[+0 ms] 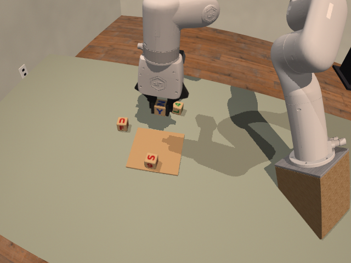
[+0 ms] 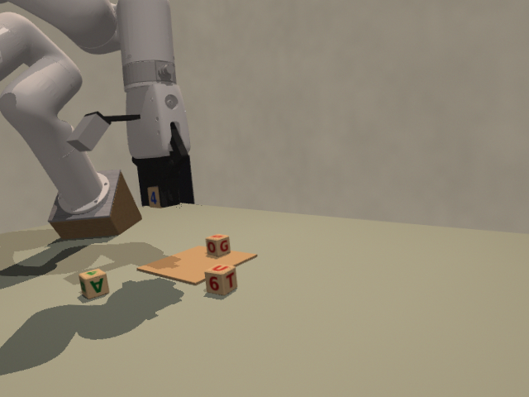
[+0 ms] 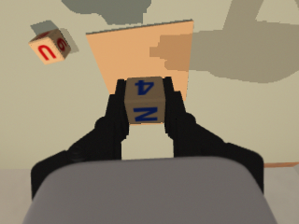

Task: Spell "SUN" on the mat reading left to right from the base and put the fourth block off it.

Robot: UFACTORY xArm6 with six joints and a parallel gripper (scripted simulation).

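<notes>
Right now the tan mat is 10 mm ahead of my hand, 50 mm to the left of it and 120 mm below it. Round my hand: U block: 120 mm ahead, 20 mm to the right, 110 mm below; then N block: 10 mm below; then S block: 10 mm ahead, 100 mm to the left, 110 mm below.
</notes>
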